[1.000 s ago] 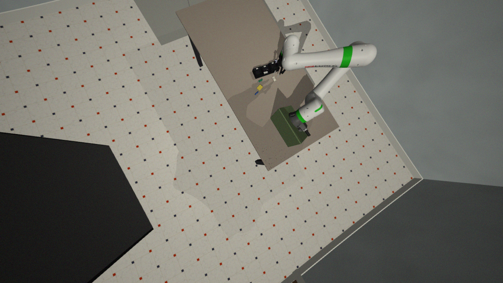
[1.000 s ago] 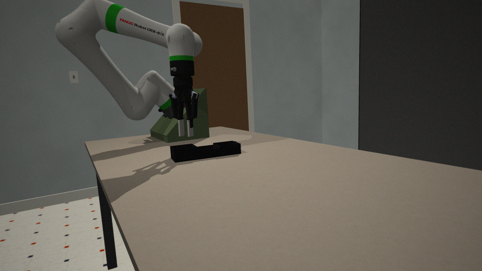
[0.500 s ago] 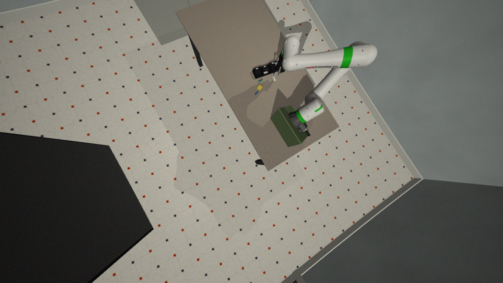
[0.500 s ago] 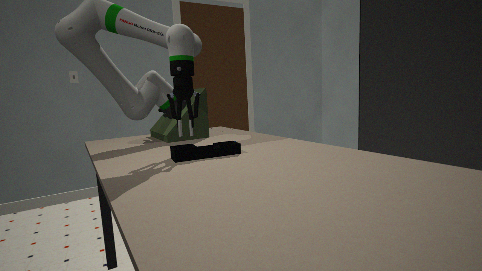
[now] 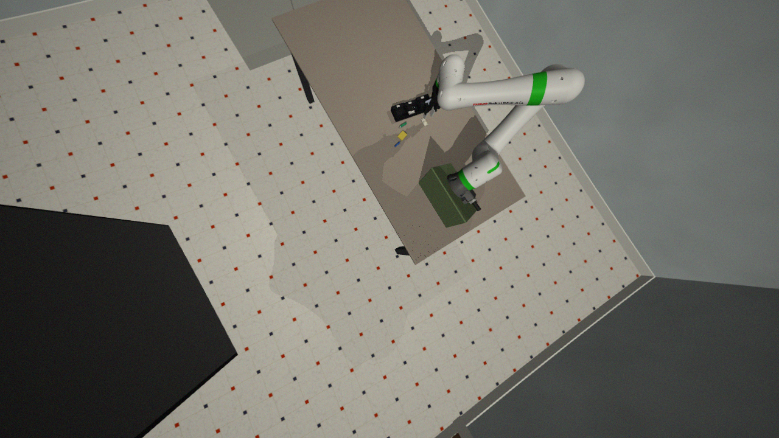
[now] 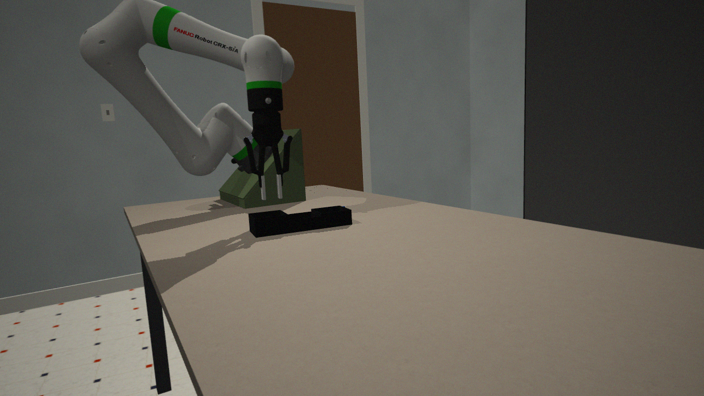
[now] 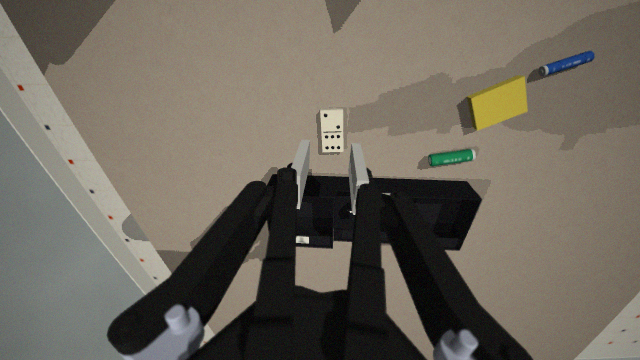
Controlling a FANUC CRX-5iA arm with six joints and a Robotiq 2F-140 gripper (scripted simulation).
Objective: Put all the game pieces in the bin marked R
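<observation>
Right now my hand is 11 cm short of the bin R, 2 cm to the right of it and 8 cm above it. Also, from my hand: green battery 6 cm ahead, 13 cm to the left, 9 cm below; then black die 11 cm ahead, 9 cm below; then yellow block 1 cm ahead, 18 cm to the left, 10 cm below.
</observation>
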